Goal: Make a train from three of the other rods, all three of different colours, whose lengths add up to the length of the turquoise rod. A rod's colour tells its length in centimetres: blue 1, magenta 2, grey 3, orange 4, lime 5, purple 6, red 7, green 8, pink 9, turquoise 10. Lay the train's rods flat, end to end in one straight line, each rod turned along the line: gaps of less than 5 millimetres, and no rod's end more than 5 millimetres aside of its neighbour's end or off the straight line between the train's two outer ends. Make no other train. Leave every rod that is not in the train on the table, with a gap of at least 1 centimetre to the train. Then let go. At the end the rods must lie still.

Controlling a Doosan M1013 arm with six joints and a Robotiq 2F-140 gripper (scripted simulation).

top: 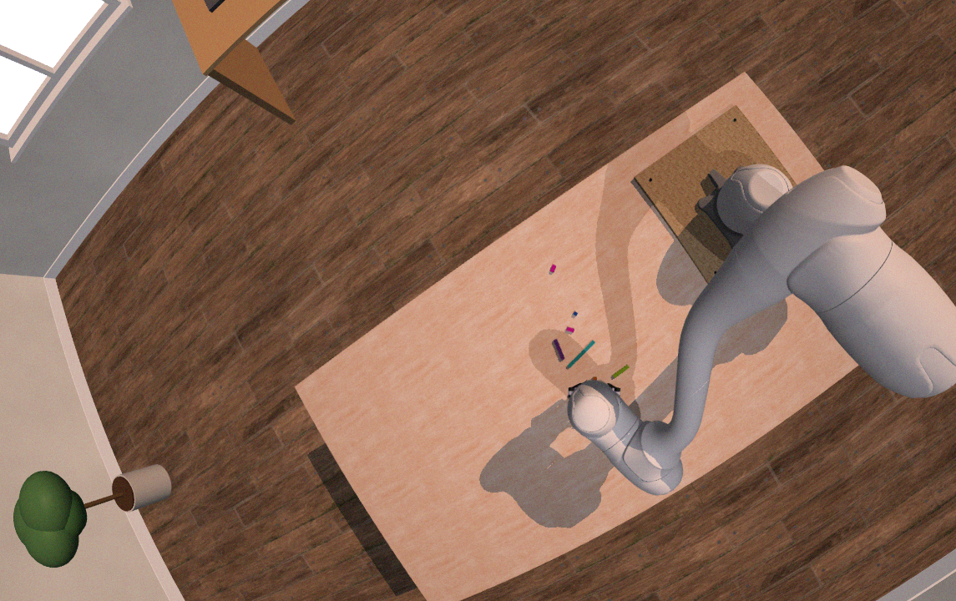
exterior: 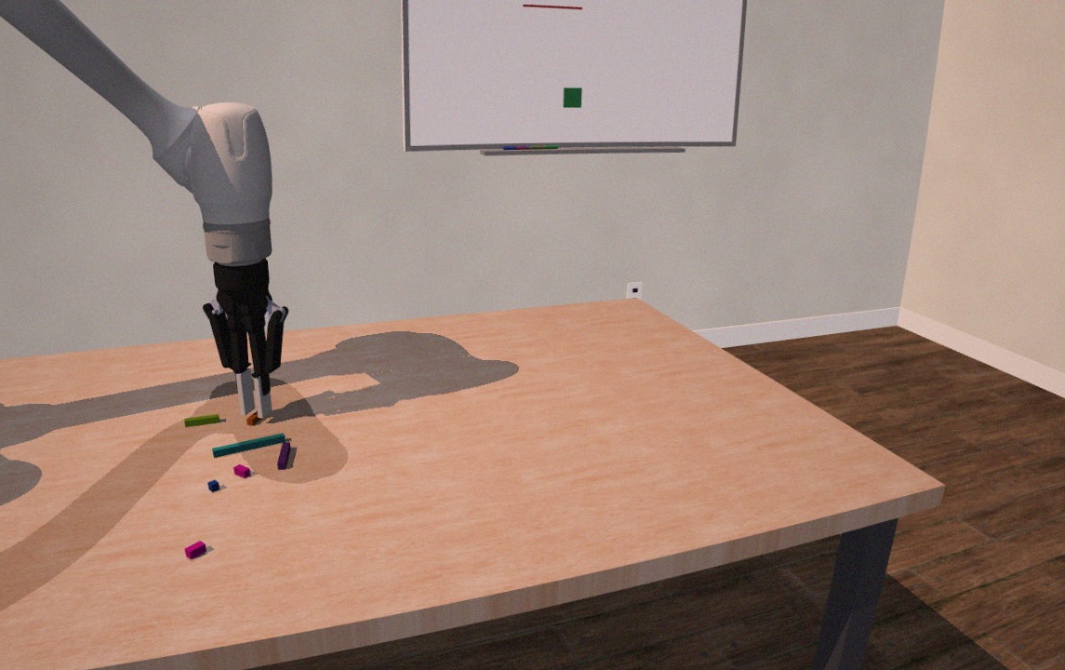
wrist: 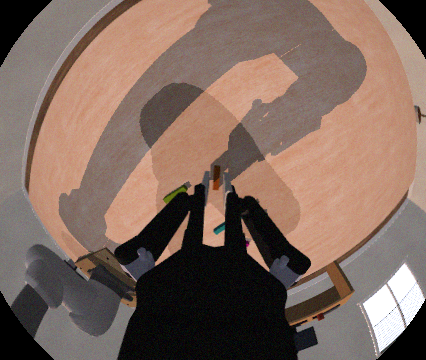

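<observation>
The orange rod is 4 cm below my hand. The rest, counted from my hand: purple rod (2 cm ahead, 14 cm to the right, 4 cm below); turquoise rod (2 cm behind, 9 cm to the right, 4 cm below); lime rod (8 cm behind, 2 cm to the left, 4 cm below).
</observation>
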